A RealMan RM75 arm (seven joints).
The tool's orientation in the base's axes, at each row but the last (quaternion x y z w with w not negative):
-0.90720, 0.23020, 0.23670, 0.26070
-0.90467, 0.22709, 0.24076, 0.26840
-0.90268, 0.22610, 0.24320, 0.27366
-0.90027, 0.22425, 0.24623, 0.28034
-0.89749, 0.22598, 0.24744, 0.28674
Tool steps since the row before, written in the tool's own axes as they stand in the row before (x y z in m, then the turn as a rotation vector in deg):
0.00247, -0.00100, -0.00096, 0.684, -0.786, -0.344
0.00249, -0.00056, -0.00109, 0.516, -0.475, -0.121
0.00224, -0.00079, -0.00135, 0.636, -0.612, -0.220
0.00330, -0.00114, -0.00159, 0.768, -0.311, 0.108
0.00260, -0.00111, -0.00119, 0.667, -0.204, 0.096
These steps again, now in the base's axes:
0.00277, -0.00053, -0.00027, 1.067, 0.194, 0.169
0.00259, -0.00093, -0.00037, 0.697, 0.140, -0.019
0.00260, -0.00084, 0.00003, 0.896, 0.150, 0.038
0.00369, -0.00101, -0.00028, 0.732, 0.093, -0.392
0.00300, -0.00062, -0.00020, 0.599, 0.034, -0.369

